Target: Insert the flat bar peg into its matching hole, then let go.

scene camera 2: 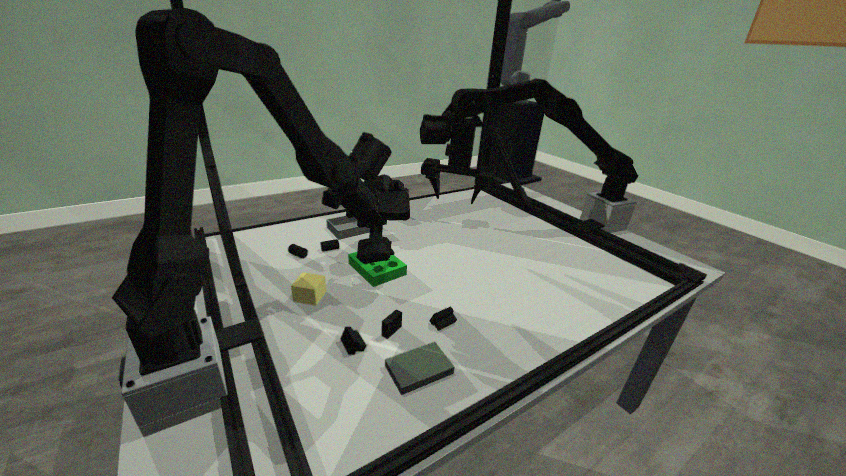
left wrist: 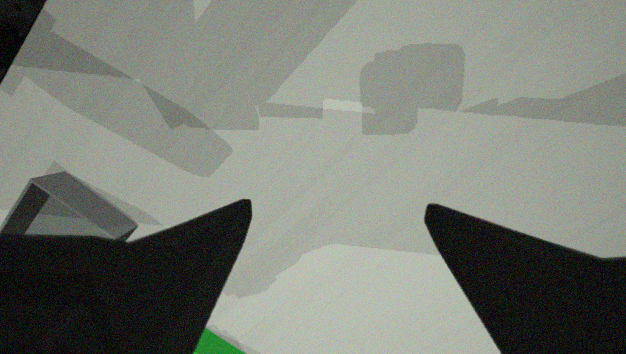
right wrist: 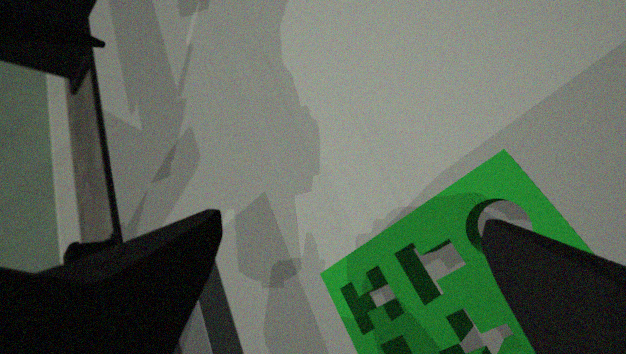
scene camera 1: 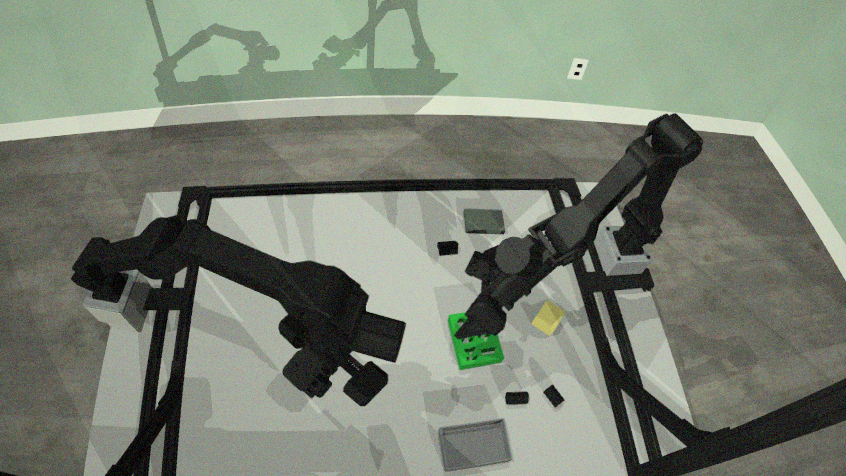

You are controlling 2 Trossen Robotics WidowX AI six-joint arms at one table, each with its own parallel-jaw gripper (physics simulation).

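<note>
A green board has holes of several shapes; the holes seen in the right wrist view show table through them. A slab-shaped black peg, which looks like the flat bar, stands on the table between two other black pegs in scene camera 2; the right arm hides it in scene camera 1. My right gripper is open and empty, low over the board, with one finger in front of the round hole. My left gripper is open and empty, high above the table.
Other black pegs lie around the board. A yellow block is beside it. A grey tray and a grey-green slab lie at opposite sides.
</note>
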